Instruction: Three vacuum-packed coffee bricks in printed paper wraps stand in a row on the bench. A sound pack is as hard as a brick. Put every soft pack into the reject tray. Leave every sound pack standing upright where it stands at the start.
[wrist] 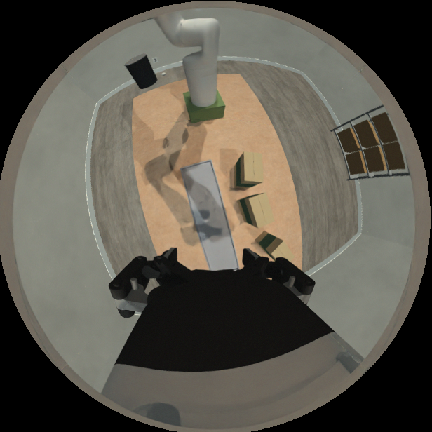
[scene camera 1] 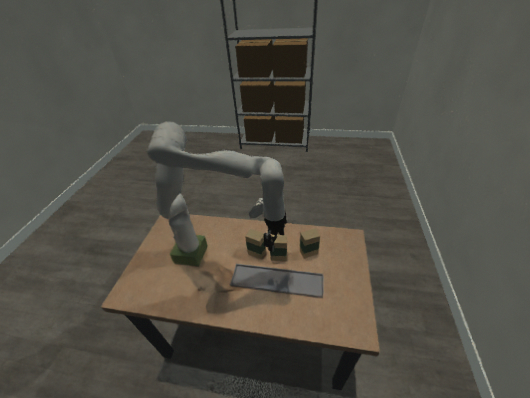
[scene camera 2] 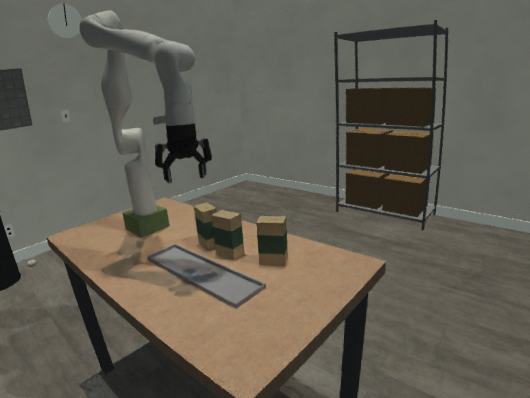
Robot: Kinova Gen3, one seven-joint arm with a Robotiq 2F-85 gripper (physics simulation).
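Where they show: gripper, fingertip midpoint: [scene camera 1: 276, 242] [scene camera 2: 186, 180]; arm's base at its link origin: [scene camera 1: 189, 245] [scene camera 2: 145, 211].
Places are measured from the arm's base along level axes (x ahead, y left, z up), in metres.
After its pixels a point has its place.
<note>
Three packs with tan ends and a dark green band stand upright in a row: the left pack [scene camera 1: 255, 245] {x 0.330, y 0.041, z 0.018 m} [scene camera 2: 204, 227] {x 0.355, y 0.033, z 0.010 m} [wrist: 250, 169], the middle pack [scene camera 1: 280, 250] {x 0.451, y 0.038, z 0.011 m} [scene camera 2: 228, 236] {x 0.466, y 0.041, z 0.006 m} [wrist: 258, 210] and the right pack [scene camera 1: 309, 244] {x 0.582, y 0.088, z 0.023 m} [scene camera 2: 272, 242] {x 0.598, y 0.096, z 0.003 m} [wrist: 271, 241]. Looks alone do not tell soft from sound. The flat grey reject tray [scene camera 1: 309, 283] {x 0.601, y -0.059, z -0.073 m} [scene camera 2: 234, 293] {x 0.616, y -0.078, z -0.072 m} [wrist: 201, 172] lies beside the row, with no pack on it. My gripper [scene camera 1: 270, 243] {x 0.458, y -0.075, z 0.212 m} [scene camera 2: 185, 176] {x 0.458, y -0.075, z 0.212 m} [wrist: 210, 255] is open and empty, pointing down high above the table. In scene camera 1 it partly covers the middle pack.
The wooden table [scene camera 1: 165, 295] {x -0.031, y -0.238, z -0.075 m} [scene camera 2: 310, 310] {x 0.811, y -0.010, z -0.075 m} [wrist: 165, 200] carries the green arm base [scene camera 1: 189, 251] {x 0.020, y -0.042, z 0.007 m} [scene camera 2: 146, 221] {x 0.058, y -0.030, z -0.020 m} [wrist: 205, 107] at its left end. The arm's shadow falls on table and tray. A shelf rack [scene camera 1: 311, 90] [scene camera 2: 337, 150] with brown boxes stands at the back wall.
</note>
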